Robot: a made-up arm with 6 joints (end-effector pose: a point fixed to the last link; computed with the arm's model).
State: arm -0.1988 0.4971 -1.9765 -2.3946 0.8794 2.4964
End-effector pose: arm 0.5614 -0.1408 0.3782 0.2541 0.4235 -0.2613 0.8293
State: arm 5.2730 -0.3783 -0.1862 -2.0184 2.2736 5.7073
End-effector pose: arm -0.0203 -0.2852 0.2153 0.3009 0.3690 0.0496 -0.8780
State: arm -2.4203 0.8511 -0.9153 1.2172 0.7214 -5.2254
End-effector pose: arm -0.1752 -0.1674 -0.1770 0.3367 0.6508 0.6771 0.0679
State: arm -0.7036 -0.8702 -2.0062 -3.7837 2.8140 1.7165
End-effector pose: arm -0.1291 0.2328 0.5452 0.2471 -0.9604 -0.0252 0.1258
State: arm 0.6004 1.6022 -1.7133 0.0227 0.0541 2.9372
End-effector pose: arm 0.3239 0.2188 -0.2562 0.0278 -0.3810 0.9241 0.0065
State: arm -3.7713 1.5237 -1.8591 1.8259 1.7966 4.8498
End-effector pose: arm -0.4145 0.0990 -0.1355 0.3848 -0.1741 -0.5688 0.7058
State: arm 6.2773 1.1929 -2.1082 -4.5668 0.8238 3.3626
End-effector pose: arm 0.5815 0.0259 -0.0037 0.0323 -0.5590 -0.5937 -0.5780
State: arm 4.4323 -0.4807 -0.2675 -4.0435 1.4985 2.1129
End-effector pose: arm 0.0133 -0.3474 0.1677 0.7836 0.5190 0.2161 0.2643
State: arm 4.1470 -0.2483 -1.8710 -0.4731 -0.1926 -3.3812
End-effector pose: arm -0.0690 -0.2292 0.7372 0.1539 0.2403 0.3371 -0.8972
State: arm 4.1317 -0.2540 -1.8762 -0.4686 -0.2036 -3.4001
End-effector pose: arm -0.0685 -0.2222 0.7401 0.1419 0.2327 0.3310 -0.9034
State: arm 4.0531 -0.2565 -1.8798 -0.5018 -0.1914 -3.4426
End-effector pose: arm -0.0834 -0.2188 0.7395 0.0717 0.2354 0.3334 -0.9101
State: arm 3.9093 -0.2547 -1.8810 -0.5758 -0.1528 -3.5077
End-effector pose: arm -0.1168 -0.2162 0.7343 0.0587 -0.2512 -0.3442 0.9028
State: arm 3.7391 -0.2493 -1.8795 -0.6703 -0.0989 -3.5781
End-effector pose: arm -0.1619 -0.2076 0.7253 0.2103 -0.2764 -0.3568 0.8672
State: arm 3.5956 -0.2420 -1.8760 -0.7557 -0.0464 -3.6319
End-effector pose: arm -0.2040 -0.1929 0.7153 0.3322 -0.3030 -0.3659 0.8148
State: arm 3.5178 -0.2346 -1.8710 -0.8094 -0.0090 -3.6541
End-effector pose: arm -0.2309 -0.1822 0.7070 0.3949 -0.3232 -0.3715 0.7756
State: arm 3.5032 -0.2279 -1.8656 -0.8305 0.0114 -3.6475
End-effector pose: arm -0.2423 -0.1816 0.7013 0.4064 -0.3355 -0.3757 0.7623
